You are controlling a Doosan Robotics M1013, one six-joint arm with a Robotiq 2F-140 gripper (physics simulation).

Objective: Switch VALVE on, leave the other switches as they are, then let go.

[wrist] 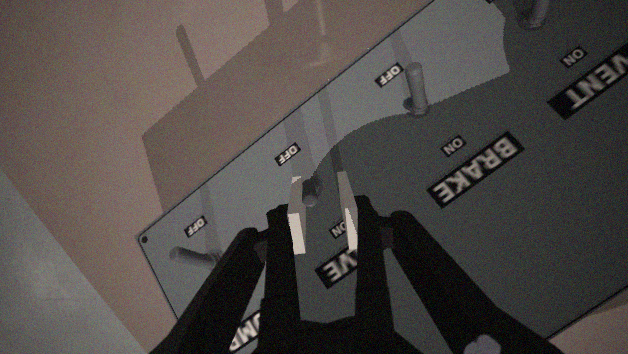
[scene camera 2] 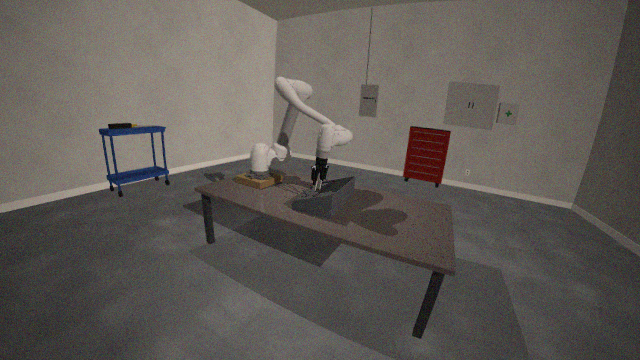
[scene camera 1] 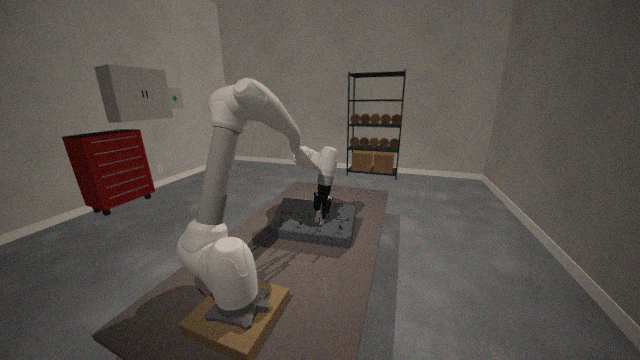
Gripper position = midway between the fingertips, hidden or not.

Observation:
In view: the gripper (wrist: 321,189) and a switch panel (scene camera 1: 290,210).
The switch panel is seen too in the wrist view (wrist: 509,166).

